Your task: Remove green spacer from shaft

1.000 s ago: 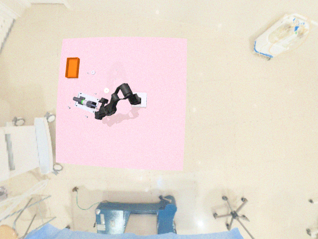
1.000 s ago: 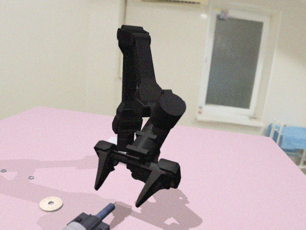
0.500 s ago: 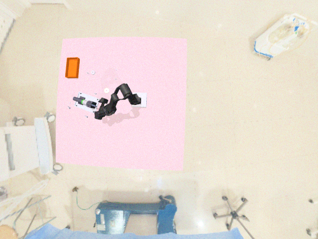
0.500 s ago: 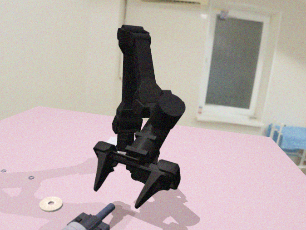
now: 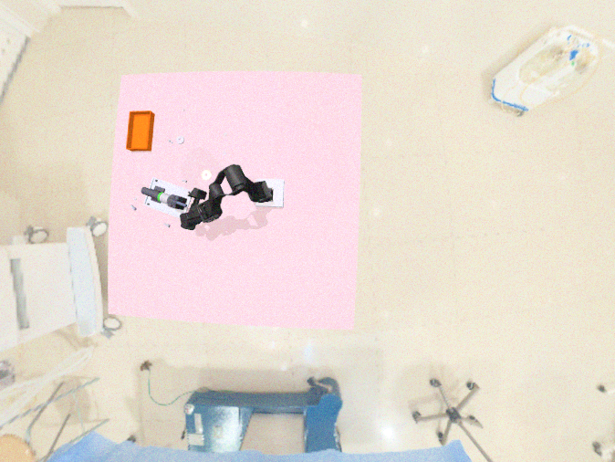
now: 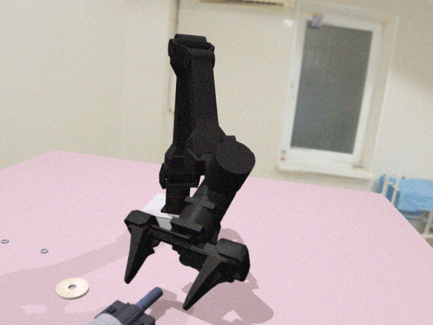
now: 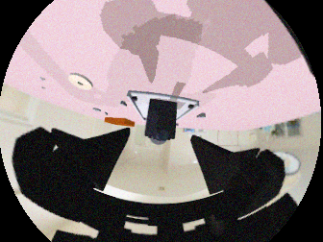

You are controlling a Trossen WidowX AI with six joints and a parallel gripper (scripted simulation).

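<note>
The shaft is 6 cm ahead of my gripper tip and 2 cm to the right of it. Also, from my gripper tip: orange bin: 39 cm to the right, 31 cm ahead, 7 cm below; then green spacer: 12 cm ahead, 4 cm to the right.
</note>
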